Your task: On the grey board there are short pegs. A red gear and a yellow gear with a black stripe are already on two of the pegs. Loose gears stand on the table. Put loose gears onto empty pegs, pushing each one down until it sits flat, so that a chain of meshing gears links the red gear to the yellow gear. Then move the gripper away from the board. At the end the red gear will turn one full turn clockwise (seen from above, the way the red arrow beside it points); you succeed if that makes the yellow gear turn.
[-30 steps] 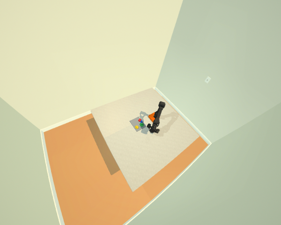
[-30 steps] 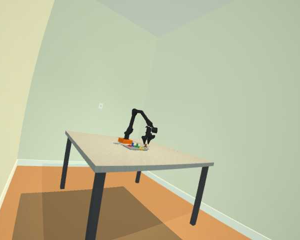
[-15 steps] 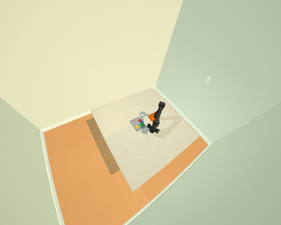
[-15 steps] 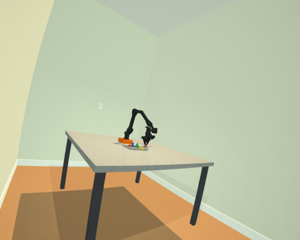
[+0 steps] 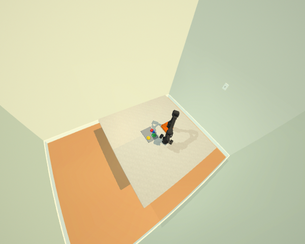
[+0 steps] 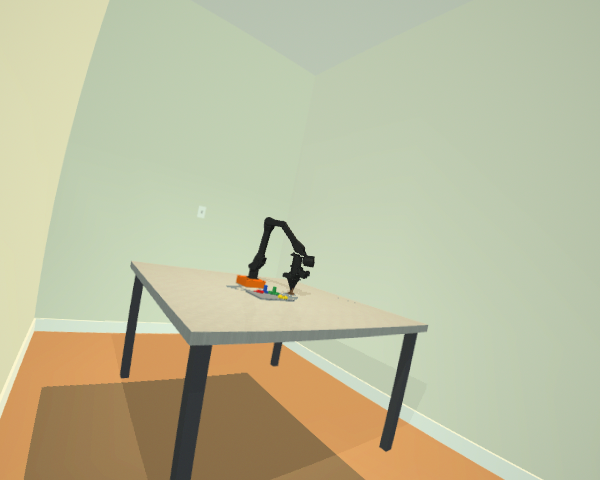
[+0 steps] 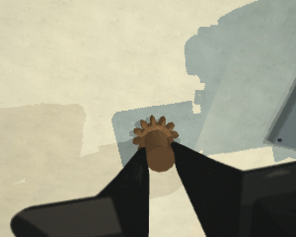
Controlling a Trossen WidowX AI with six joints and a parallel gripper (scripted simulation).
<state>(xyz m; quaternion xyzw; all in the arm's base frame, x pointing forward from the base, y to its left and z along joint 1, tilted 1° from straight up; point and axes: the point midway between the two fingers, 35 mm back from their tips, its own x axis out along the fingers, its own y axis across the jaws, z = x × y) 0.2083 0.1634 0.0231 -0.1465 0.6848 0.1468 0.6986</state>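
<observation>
My gripper tip is now 17 cm to the left of the green gear and 7 cm short of it. The rest, counted from my gripper tip: red gear (25 cm to the right, 5 cm ahead, 1 cm below); blue gear (21 cm to the right, 4 cm ahead); brown gear (1 cm below).
</observation>
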